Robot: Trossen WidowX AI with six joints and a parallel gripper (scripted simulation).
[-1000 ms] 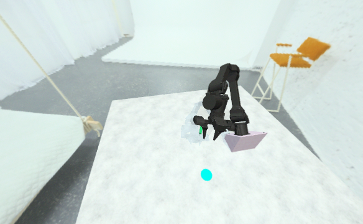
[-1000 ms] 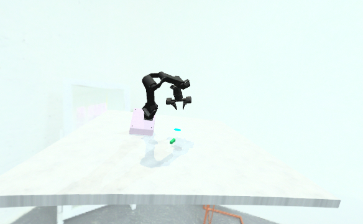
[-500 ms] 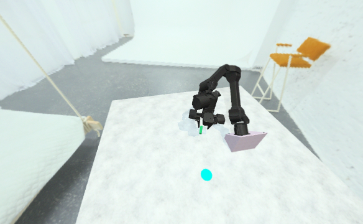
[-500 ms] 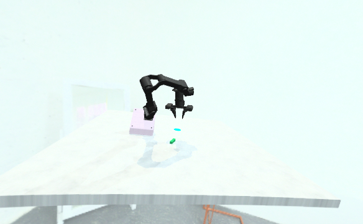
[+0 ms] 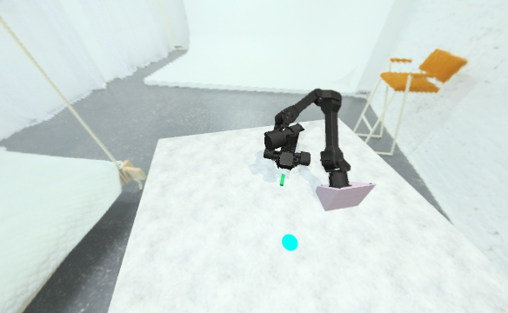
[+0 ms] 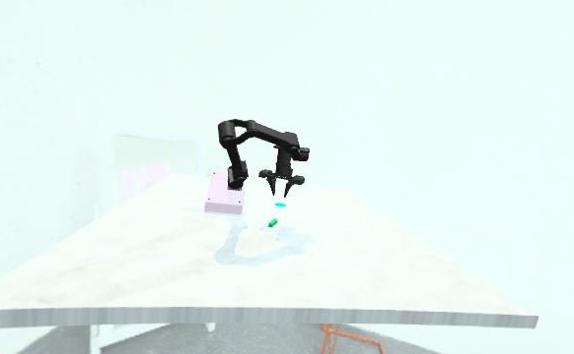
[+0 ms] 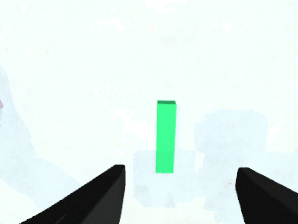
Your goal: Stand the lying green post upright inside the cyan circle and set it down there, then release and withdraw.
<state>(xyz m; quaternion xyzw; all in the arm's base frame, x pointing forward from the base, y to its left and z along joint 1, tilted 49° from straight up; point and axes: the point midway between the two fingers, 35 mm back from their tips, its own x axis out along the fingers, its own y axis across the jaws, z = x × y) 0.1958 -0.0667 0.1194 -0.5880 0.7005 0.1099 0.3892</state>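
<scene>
My gripper tip is 10 mm past the green post, 20 mm to the left of it and 110 mm above it. Also, from my gripper tip: cyan circle (50 mm ahead, 270 mm to the left, 120 mm below).
</scene>
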